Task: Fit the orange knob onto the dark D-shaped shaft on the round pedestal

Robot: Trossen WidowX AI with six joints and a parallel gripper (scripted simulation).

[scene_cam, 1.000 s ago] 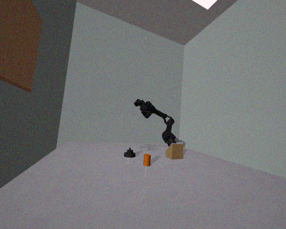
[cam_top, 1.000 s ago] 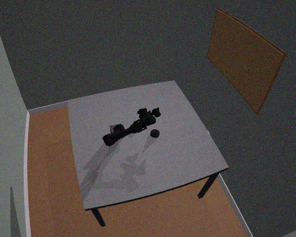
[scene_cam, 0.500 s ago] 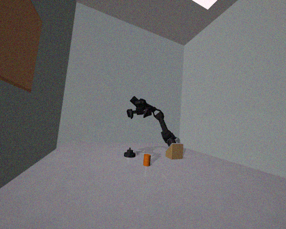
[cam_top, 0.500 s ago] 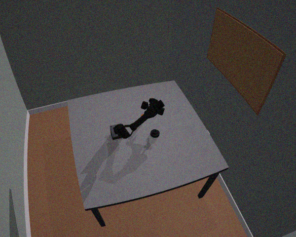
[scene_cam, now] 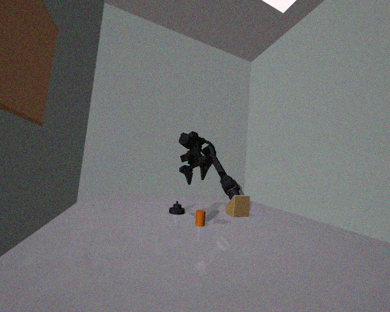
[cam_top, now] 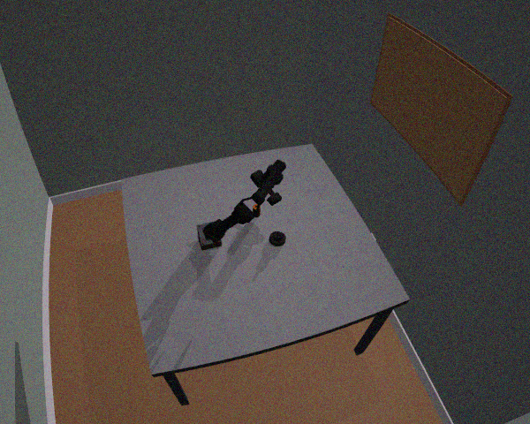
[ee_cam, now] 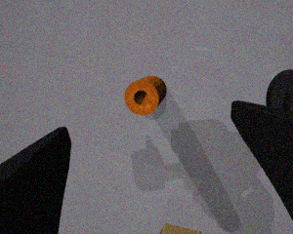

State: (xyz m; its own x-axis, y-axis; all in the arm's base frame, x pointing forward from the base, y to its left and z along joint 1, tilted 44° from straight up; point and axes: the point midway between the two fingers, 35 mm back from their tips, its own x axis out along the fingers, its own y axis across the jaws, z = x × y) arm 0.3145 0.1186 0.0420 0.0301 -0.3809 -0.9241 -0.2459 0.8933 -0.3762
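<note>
My gripper tip is 20 mm past the orange knob, 40 mm to the right of it and 150 mm above it. Round my gripper tip: pedestal: 20 mm ahead, 170 mm to the right, 150 mm below.
</note>
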